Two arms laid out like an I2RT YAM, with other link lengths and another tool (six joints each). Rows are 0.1 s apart.
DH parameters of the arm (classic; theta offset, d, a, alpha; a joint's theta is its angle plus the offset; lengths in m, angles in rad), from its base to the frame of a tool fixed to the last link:
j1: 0 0.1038 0.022 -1.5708
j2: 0 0 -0.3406 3.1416
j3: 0.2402 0 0.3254 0
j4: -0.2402 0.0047 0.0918 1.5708
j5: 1.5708 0 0 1.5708
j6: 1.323 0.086 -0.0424 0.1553
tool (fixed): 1.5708 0.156 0 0
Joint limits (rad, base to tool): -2.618..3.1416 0..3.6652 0..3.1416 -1.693..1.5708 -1.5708..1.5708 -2.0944..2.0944
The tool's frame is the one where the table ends.
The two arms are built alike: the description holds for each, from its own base.
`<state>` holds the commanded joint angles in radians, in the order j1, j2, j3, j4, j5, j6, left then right.
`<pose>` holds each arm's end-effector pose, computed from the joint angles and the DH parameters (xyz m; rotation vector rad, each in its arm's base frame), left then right.
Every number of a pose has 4 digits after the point. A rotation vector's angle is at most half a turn.
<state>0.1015 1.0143 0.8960 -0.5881 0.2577 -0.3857 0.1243 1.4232 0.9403 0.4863 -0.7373 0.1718</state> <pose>0.4479 -0.0151 0.2582 1.0287 1.8700 0.1767 0.5493 0.2110 0.4076 0.7065 1.7015 1.6663</pose>
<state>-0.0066 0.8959 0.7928 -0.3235 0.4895 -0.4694 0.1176 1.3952 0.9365 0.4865 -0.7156 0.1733</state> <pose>0.4312 -0.1119 0.3302 1.0610 1.4774 -0.0129 0.5456 0.2025 0.4207 0.7076 1.6649 1.6529</pose>
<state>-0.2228 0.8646 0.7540 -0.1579 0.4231 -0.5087 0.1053 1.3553 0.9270 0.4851 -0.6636 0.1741</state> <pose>0.4090 -0.1878 0.3670 1.1206 1.2728 -0.0578 0.5433 0.1848 0.4363 0.7301 1.6020 1.6163</pose>
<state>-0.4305 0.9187 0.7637 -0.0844 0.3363 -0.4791 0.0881 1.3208 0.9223 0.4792 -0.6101 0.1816</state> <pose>0.3902 -0.2610 0.3723 1.2252 1.1558 -0.1041 0.5430 0.1639 0.4505 0.7669 1.5384 1.5787</pose>
